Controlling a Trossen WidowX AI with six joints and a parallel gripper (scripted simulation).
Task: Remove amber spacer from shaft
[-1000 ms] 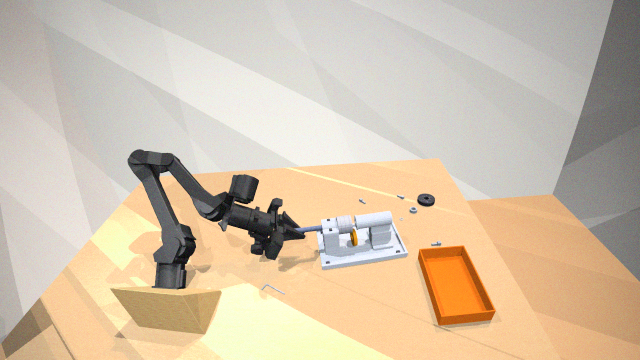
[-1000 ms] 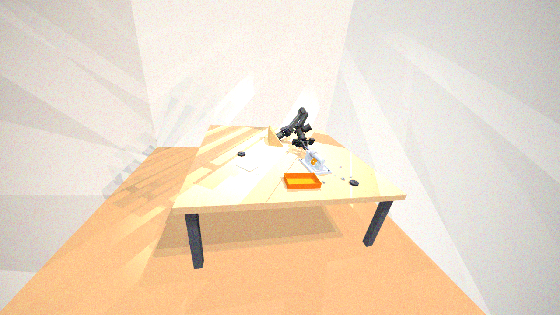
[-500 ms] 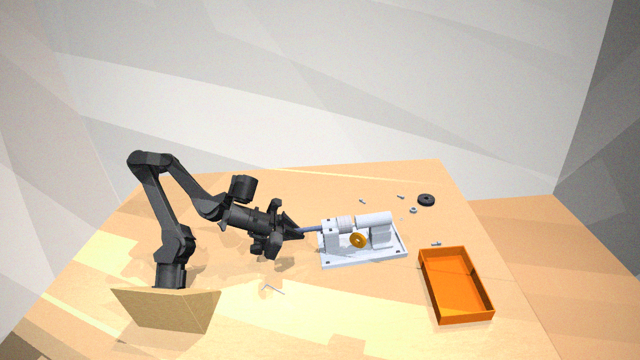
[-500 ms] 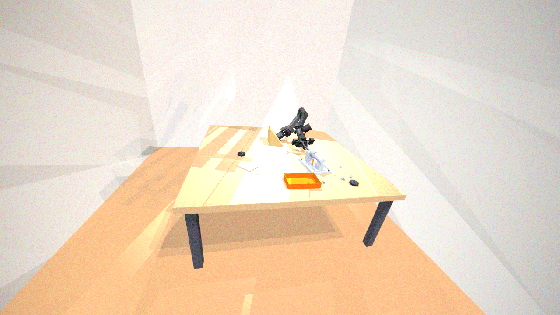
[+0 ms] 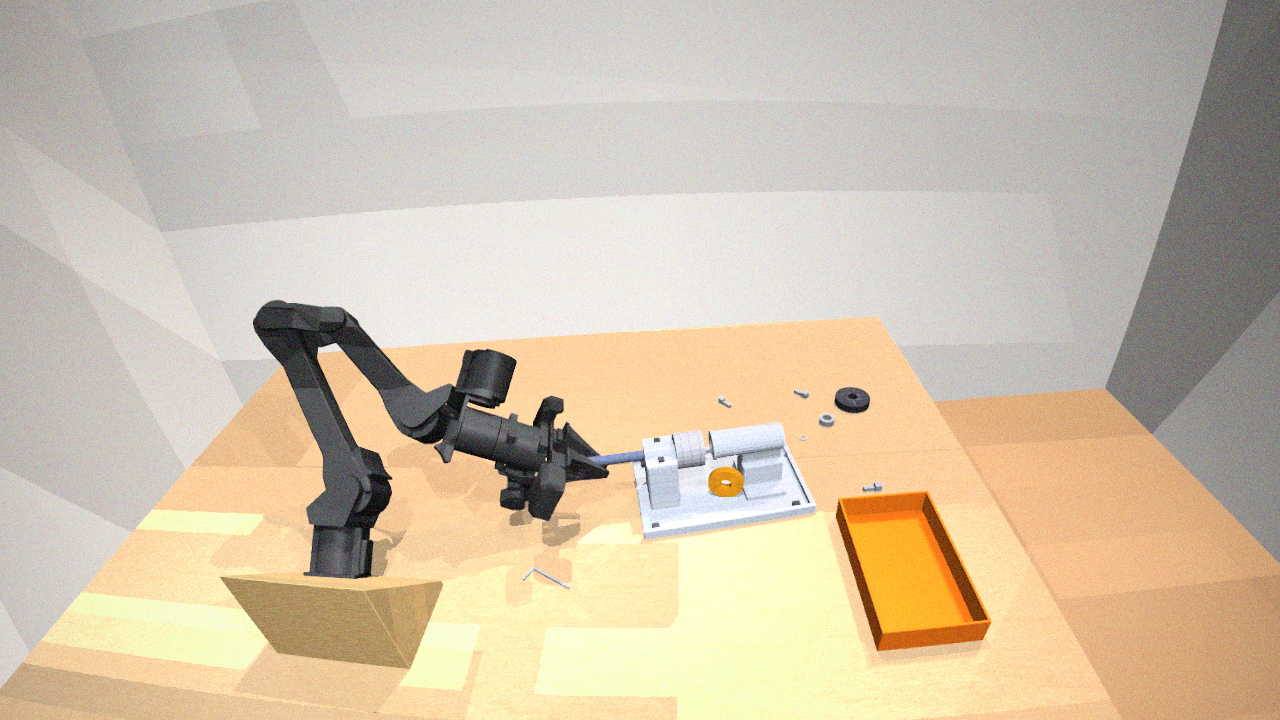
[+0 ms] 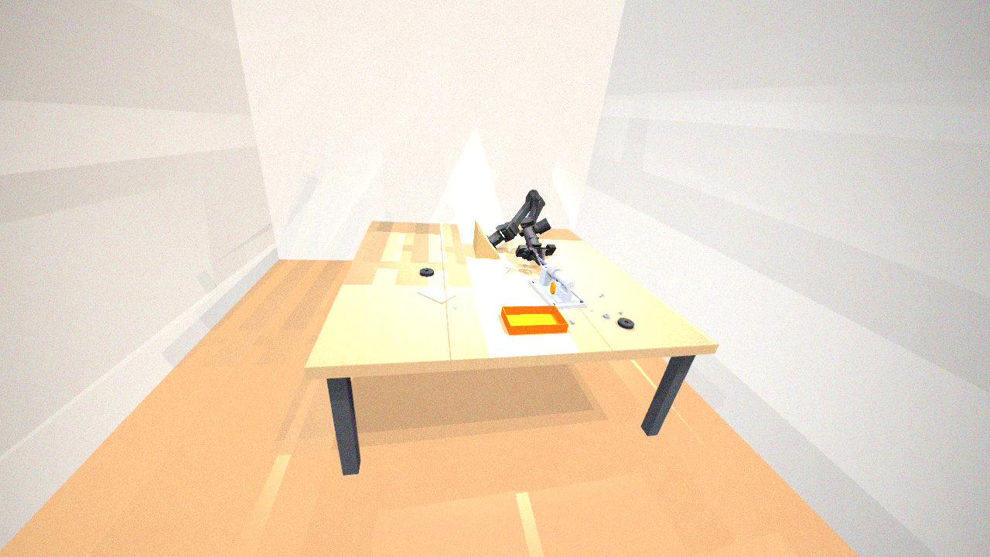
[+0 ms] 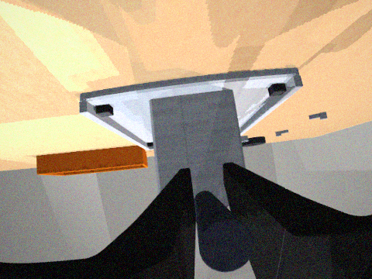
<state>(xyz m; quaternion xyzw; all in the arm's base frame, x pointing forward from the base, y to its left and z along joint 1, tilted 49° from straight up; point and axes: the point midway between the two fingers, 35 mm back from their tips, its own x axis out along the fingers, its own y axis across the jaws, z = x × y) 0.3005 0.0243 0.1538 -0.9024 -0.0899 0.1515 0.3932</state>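
Now: the amber spacer 160 mm ahead of my gripper tip, 20 mm to the right of it and 30 mm below it. From my gripper tip the other things lie so: allen key (100 mm behind, 120 mm to the right, 60 mm below); nut (340 mm ahead, 120 mm to the left, 60 mm below); blue-grey shaft (40 mm ahead, 20 mm above).
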